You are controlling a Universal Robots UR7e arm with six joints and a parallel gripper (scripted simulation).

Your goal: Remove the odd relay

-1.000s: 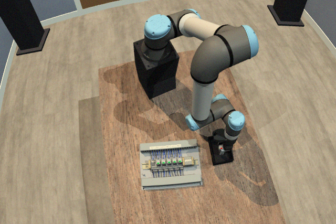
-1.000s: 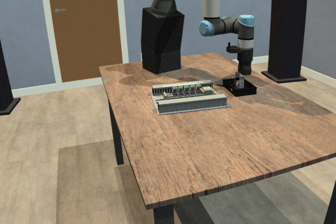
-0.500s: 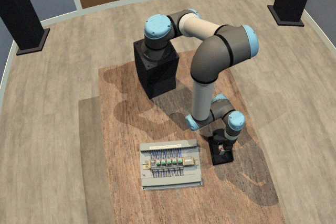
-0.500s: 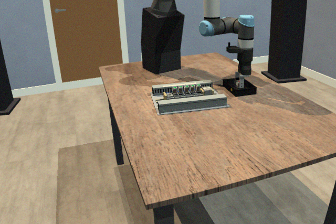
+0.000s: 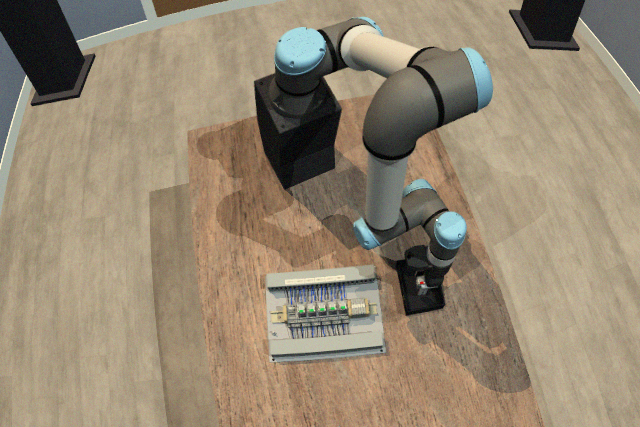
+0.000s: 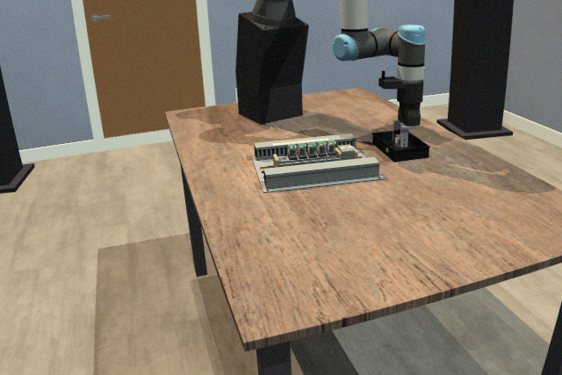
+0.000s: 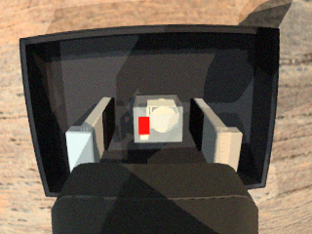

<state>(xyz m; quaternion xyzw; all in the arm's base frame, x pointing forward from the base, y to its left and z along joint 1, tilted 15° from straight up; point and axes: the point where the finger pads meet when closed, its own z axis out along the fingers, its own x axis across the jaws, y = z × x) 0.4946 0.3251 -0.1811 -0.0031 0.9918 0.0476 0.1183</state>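
The black parts tray is 2 cm below my hand. Round my hand: grey relay panel: 6 cm ahead, 28 cm to the right, 1 cm below.
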